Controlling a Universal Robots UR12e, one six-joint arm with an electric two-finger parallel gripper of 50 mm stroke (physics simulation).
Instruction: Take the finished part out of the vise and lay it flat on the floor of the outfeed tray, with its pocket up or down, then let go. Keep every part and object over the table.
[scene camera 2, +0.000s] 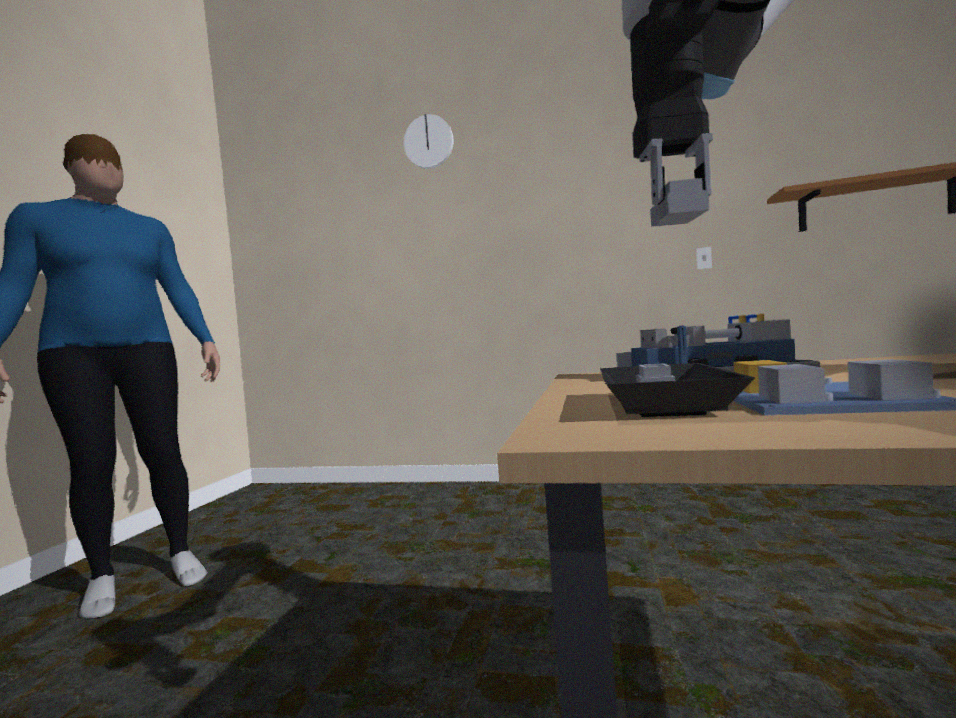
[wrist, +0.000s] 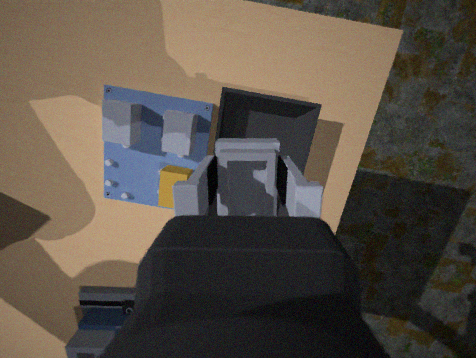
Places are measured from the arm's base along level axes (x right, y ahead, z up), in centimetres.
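Pixels of known places: gripper, fingertip midpoint: (scene camera 2: 681, 200) (wrist: 247, 170).
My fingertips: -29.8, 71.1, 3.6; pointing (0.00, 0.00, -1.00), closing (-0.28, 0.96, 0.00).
Ahead of a thing's pixels: the offset from my fingertips to its top centre, as dx, dy, dz.
My gripper (scene camera 2: 681, 191) (wrist: 247, 170) is shut on the finished part, a grey block. The part {+0.9, +0.3, +1.7} (scene camera 2: 686, 202) (wrist: 250, 196) hangs high above the table and looks roughly level; a darker rectangle bordered by light edges shows on its upper face, and I cannot tell whether this is the pocket or shade. The black outfeed tray (scene camera 2: 680, 395) (wrist: 309, 111) stands on the table well below. In the wrist view the part and fingers cover the tray's near portion. The vise {+44.3, -6.3, -13.8} (scene camera 2: 714, 355) (wrist: 106, 320) stands behind the tray in the scene view, partly hidden in the wrist view.
A blue plate {+7.6, -13.8, -22.9} (scene camera 2: 865, 405) (wrist: 142, 167) beside the tray bears two grey blocks {+2.6, -10.0, -19.3} (scene camera 2: 792, 384) (wrist: 178, 132) and a yellow block {+11.6, -8.9, -19.3} (scene camera 2: 753, 376) (wrist: 172, 186). The table edge (scene camera 2: 726, 467) lies near the tray. A person (scene camera 2: 104, 270) stands left of the table.
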